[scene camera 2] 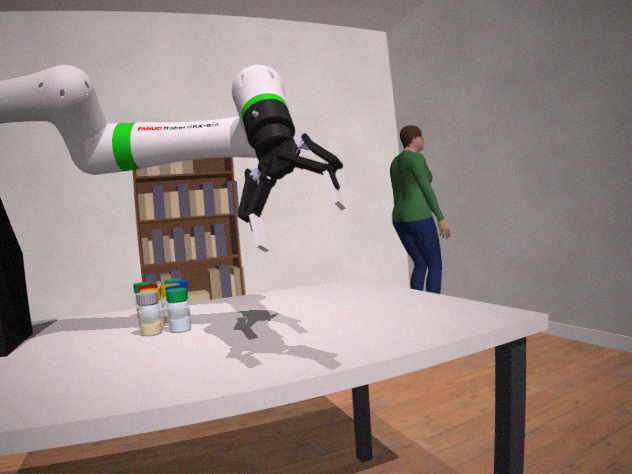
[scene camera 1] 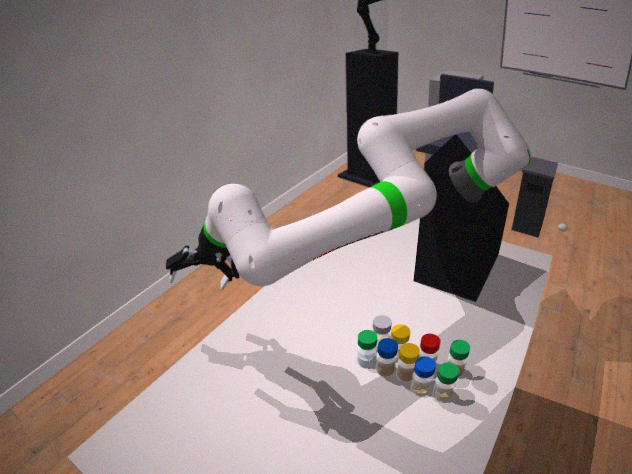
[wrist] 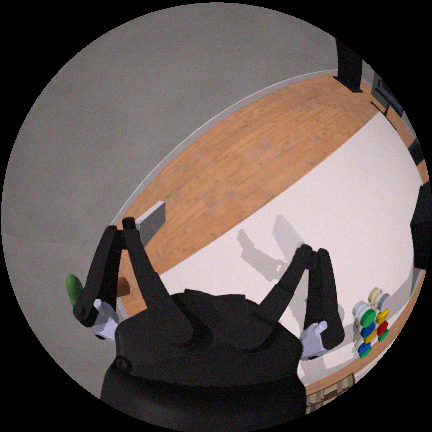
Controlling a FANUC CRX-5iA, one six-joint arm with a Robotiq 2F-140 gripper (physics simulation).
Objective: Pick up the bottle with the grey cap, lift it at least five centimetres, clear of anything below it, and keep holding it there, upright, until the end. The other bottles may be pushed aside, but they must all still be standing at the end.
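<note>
The bottle with the grey cap stands upright at one end of a cluster on the table. A green-capped bottle and a yellow-capped bottle stand close beside it. A blue-capped bottle is also near. My gripper is wide open and empty, tilted, high above the table level and well to the side of the bottles. In the wrist view the bottles lie at the far right edge, outside the fingers.
A red-capped bottle and several more green, blue and yellow-capped bottles stand upright in the same cluster. The black robot pedestal rises behind them. A bookshelf and a person in green are beyond the table.
</note>
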